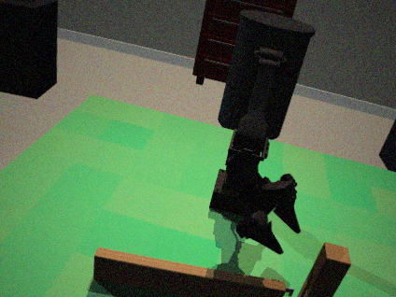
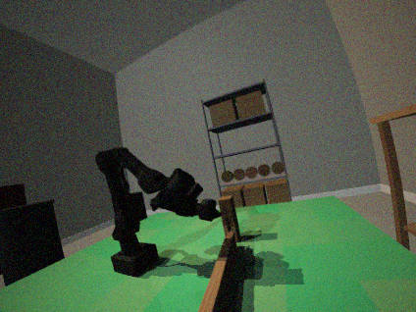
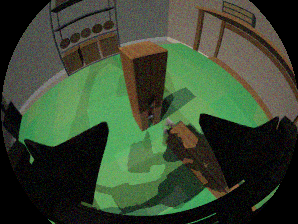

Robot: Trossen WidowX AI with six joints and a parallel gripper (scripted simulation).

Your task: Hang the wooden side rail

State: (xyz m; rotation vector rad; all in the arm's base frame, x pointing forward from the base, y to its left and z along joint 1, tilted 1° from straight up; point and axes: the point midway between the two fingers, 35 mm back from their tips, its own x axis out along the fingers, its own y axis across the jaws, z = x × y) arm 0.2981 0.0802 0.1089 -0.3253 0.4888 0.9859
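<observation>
Right now the headboard post is 8 cm to the left of my gripper tip, 6 cm below it and 4 cm ahead of it.
</observation>
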